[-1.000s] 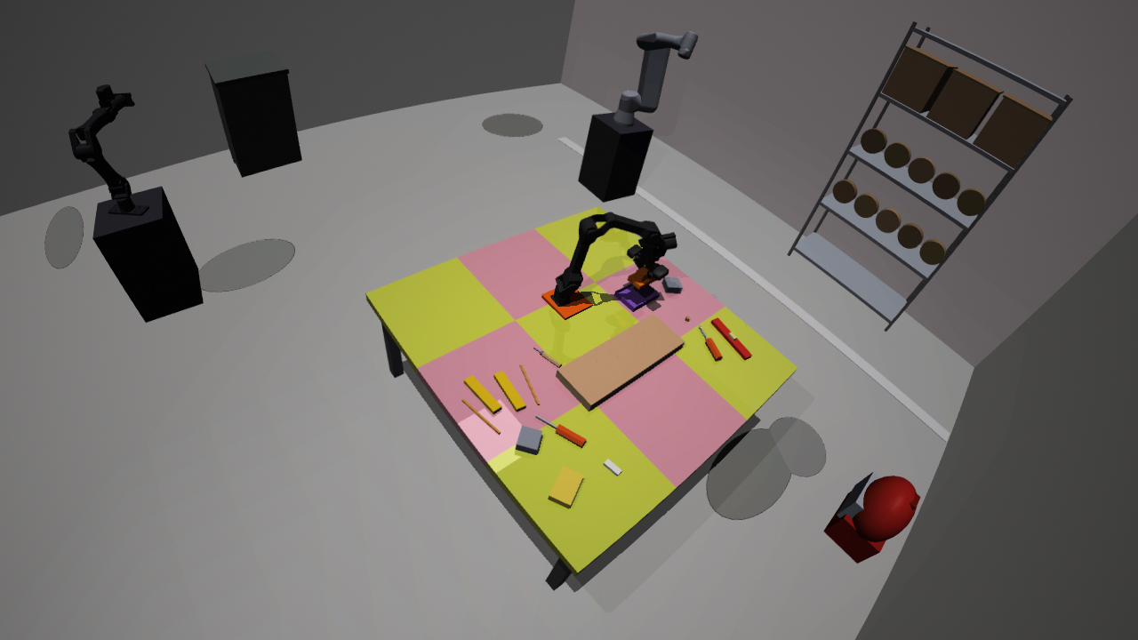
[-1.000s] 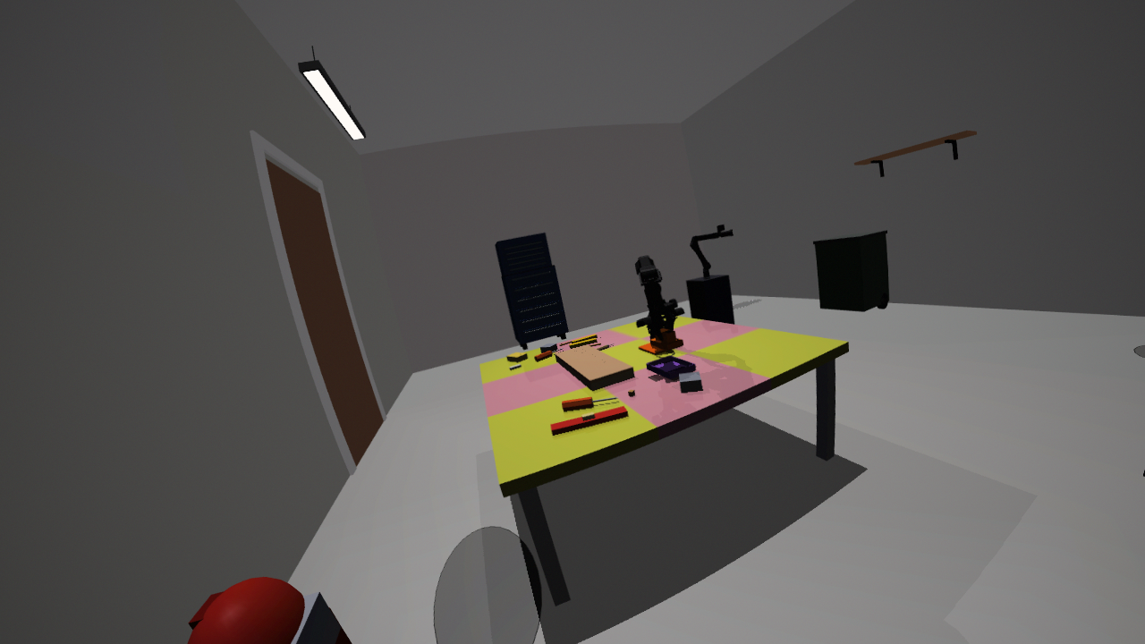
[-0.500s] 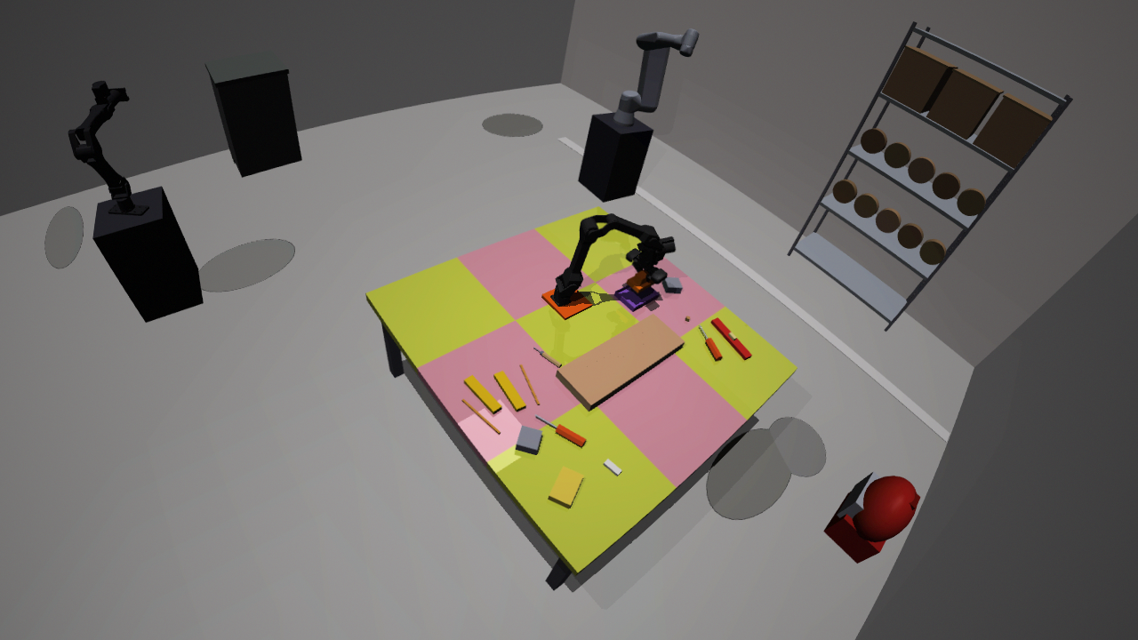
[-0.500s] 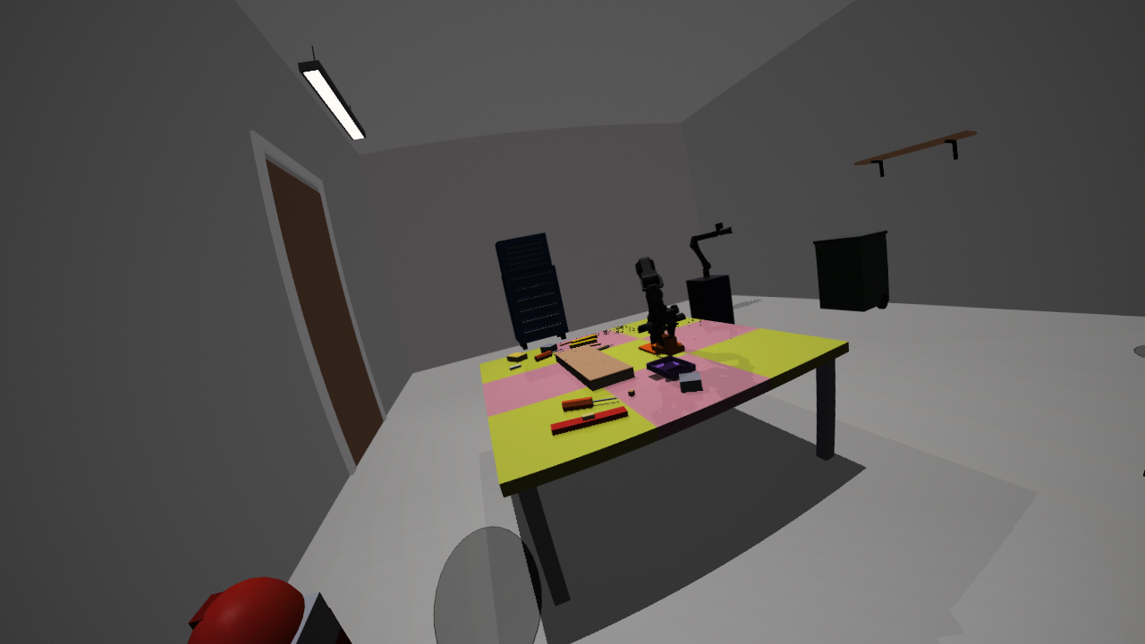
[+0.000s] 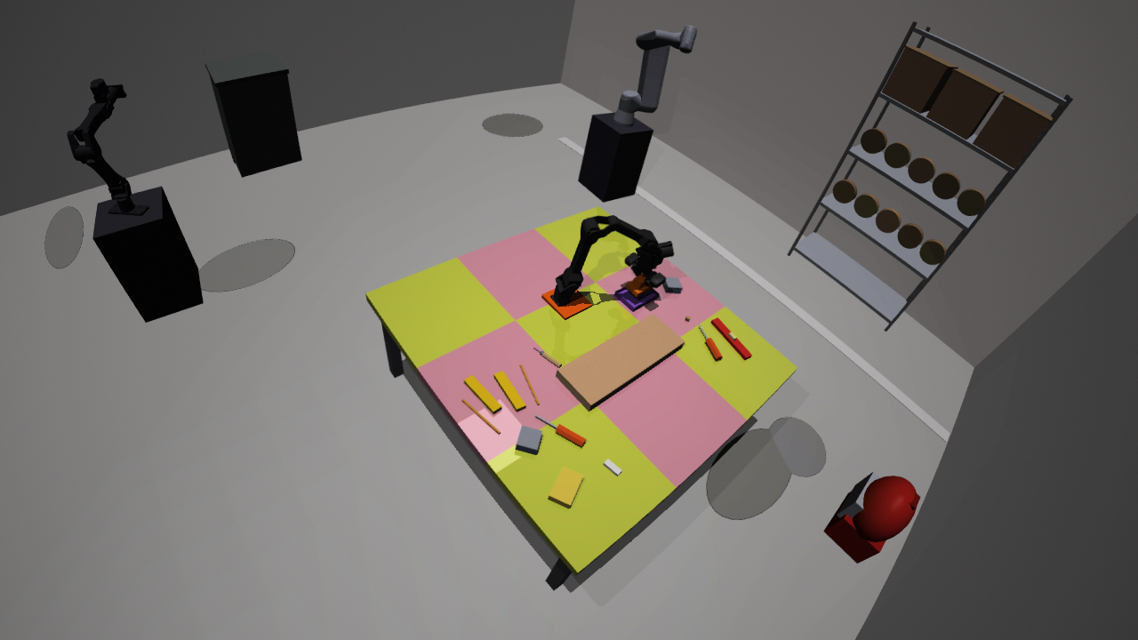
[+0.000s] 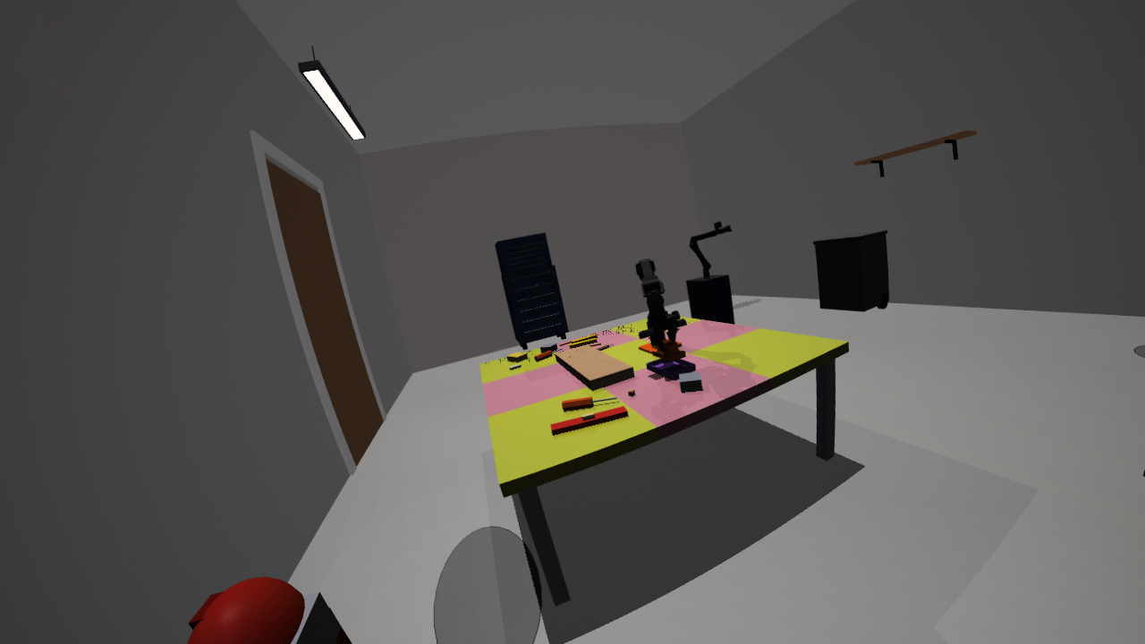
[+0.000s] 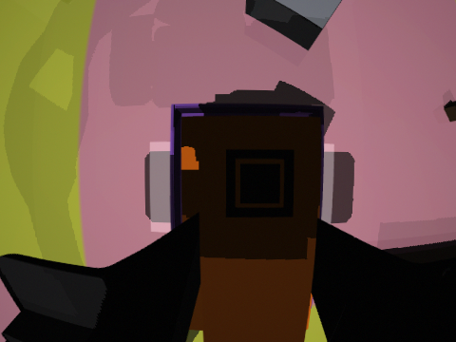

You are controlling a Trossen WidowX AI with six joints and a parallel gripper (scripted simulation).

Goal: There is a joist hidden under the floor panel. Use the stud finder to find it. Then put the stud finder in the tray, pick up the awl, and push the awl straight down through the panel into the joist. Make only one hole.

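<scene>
My gripper tip is now 1 cm to the left of the purple tray and 7 cm above it. From my gripper tip the other things lie so: red level 39 cm ahead, 21 cm to the left, 6 cm below; then small brown cube 21 cm ahead, 10 cm to the left, 7 cm below; then orange stud finder 1 cm to the left, 2 cm above.
</scene>
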